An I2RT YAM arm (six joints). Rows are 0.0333 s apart.
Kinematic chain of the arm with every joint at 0, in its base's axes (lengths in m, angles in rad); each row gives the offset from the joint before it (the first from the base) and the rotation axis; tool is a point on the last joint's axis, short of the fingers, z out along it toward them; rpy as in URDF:
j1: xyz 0 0 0.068 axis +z
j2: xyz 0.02 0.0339 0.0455 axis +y
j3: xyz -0.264 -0.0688 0 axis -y
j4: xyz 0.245 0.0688 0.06 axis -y
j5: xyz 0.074 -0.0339 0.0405 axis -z
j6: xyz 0.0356 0 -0.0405 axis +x
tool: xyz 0 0 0 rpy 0 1.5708 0
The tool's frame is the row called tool.
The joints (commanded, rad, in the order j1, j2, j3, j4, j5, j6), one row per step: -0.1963 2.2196 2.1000 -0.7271 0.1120 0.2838; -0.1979 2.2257 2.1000 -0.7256 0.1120 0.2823; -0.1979 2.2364 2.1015 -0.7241 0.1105 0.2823; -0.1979 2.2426 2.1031 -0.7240 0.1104 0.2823; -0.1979 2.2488 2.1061 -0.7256 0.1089 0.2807; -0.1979 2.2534 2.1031 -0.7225 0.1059 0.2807; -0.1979 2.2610 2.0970 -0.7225 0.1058 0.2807; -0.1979 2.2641 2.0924 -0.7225 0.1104 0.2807; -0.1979 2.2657 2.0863 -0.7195 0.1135 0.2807; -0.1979 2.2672 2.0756 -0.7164 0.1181 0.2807; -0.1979 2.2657 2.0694 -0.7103 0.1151 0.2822; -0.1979 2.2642 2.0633 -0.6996 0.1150 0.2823; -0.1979 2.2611 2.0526 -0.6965 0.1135 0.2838; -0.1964 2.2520 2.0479 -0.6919 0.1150 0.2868
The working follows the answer.
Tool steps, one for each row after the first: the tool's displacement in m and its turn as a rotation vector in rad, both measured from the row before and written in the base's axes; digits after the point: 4 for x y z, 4 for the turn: 0.0009 -0.0010 -0.0028 0.0000 0.0049 -0.0005; 0.0018 -0.0003 -0.0046 0.0026 0.0073 0.0010; 0.0010 -0.0002 -0.0025 0.0010 0.0044 0.0001; 0.0010 -0.0001 -0.0022 0.0011 0.0049 0.0022; 0.0008 0.0000 -0.0030 0.0031 0.0040 0.0019; 0.0007 -0.0001 -0.0057 0.0028 0.0134 0.0001; 0.0001 -0.0002 -0.0030 -0.0020 0.0083 -0.0029; 0.0000 -0.0001 -0.0025 -0.0015 0.0051 -0.0019; -0.0003 -0.0001 -0.0039 -0.0018 0.0096 -0.0028; -0.0001 0.0001 -0.0008 0.0029 -0.0022 0.0007; 0.0003 0.0000 -0.0005 -0.0011 -0.0060 0.0000; -0.0009 0.0002 -0.0017 0.0029 0.0038 -0.0002; -0.0010 0.0009 0.0032 -0.0012 -0.0093 -0.0018
Tool pose at each row, in the base's axes (x y z in m, rotation vector in rad; rounded; the steps above come from the unrounded poses): 0.4920 -0.1019 0.2723 0.6232 2.3308 -0.0951; 0.4929 -0.1029 0.2694 0.6242 2.3353 -0.0970; 0.4947 -0.1032 0.2648 0.6250 2.3431 -0.0959; 0.4957 -0.1034 0.2623 0.6257 2.3476 -0.0963; 0.4967 -0.1035 0.2602 0.6241 2.3531 -0.0956; 0.4974 -0.1036 0.2572 0.6237 2.3580 -0.0924; 0.4981 -0.1037 0.2515 0.6262 2.3715 -0.0936; 0.4982 -0.1039 0.2485 0.6294 2.3782 -0.1000; 0.4982 -0.1040 0.2460 0.6315 2.3822 -0.1043; 0.4978 -0.1041 0.2421 0.6350 2.3903 -0.1108; 0.4977 -0.1040 0.2412 0.6353 2.3890 -0.1063; 0.4980 -0.1040 0.2407 0.6343 2.3830 -0.1056; 0.4971 -0.1038 0.2390 0.6363 2.3872 -0.1035; 0.4961 -0.1029 0.2423 0.6370 2.3775 -0.1025

